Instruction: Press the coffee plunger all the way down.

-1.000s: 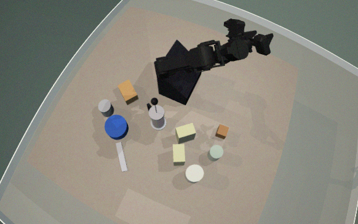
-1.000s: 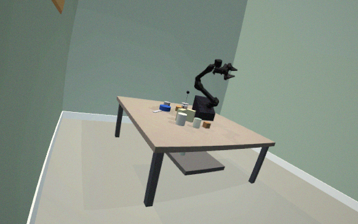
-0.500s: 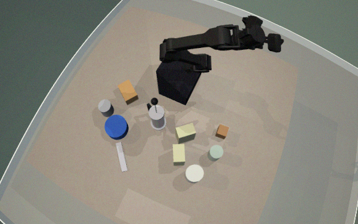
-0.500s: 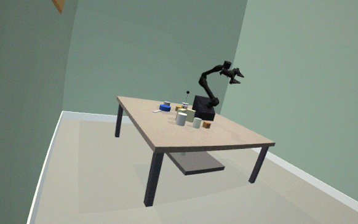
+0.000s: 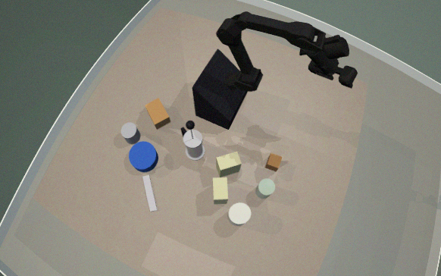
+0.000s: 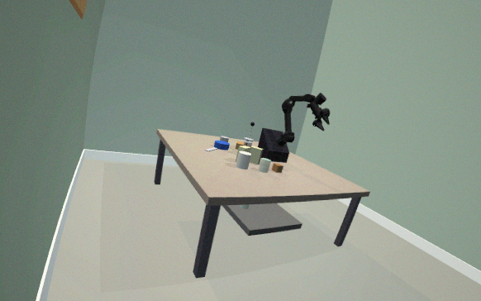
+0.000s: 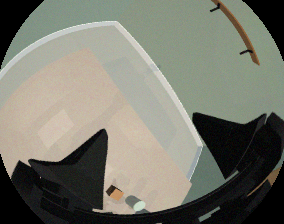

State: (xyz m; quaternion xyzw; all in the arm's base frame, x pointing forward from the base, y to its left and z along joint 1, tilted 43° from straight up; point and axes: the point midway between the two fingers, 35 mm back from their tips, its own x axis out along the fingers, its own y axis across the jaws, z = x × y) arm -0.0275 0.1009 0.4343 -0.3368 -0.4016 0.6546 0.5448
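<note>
The coffee press is 300 mm ahead of my gripper tip, 440 mm to the right of it and 240 mm below it. Round my gripper tip: orange block (230 mm ahead, 650 mm to the right, 340 mm below); then white cylinder (490 mm ahead, 160 mm to the right, 320 mm below); then brown cube (240 mm ahead, 120 mm to the right, 340 mm below).
</note>
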